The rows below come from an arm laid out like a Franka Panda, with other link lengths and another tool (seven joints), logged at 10 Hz.
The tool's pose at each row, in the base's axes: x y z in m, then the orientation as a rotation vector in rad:
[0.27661 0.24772 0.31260 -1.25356 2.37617 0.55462]
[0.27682 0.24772 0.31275 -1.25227 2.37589 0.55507]
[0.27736 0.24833 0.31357 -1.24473 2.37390 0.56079]
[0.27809 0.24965 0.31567 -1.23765 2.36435 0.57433]
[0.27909 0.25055 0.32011 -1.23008 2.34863 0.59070]
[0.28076 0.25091 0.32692 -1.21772 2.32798 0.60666]
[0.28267 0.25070 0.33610 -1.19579 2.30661 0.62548]
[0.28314 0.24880 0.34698 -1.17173 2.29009 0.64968]
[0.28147 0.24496 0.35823 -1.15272 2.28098 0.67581]
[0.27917 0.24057 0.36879 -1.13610 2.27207 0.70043]
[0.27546 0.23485 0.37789 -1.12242 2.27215 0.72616]
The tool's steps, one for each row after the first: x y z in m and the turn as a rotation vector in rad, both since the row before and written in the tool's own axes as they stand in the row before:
[-0.00019 -0.00015 -0.00009 0.00016 -0.00092 0.00063]
[-0.00112 0.00000 -0.00029 -0.00112 -0.00615 0.00406]
[-0.00236 0.00042 -0.00096 -0.00523 -0.01316 0.00168]
[-0.00347 0.00038 -0.00305 -0.00597 -0.01866 -0.00042]
[-0.00482 -0.00004 -0.00511 -0.00341 -0.02475 -0.00029]
[-0.00604 -0.00010 -0.00718 -0.00233 -0.03035 0.00509]
[-0.00546 0.00058 -0.00960 -0.00640 -0.02825 0.00991]
[-0.00367 0.00154 -0.01132 -0.01075 -0.02000 0.01150]
[-0.00280 0.00180 -0.01118 -0.01071 -0.01827 0.01013]
[-0.00056 0.00210 -0.01116 -0.01366 -0.00964 0.01340]

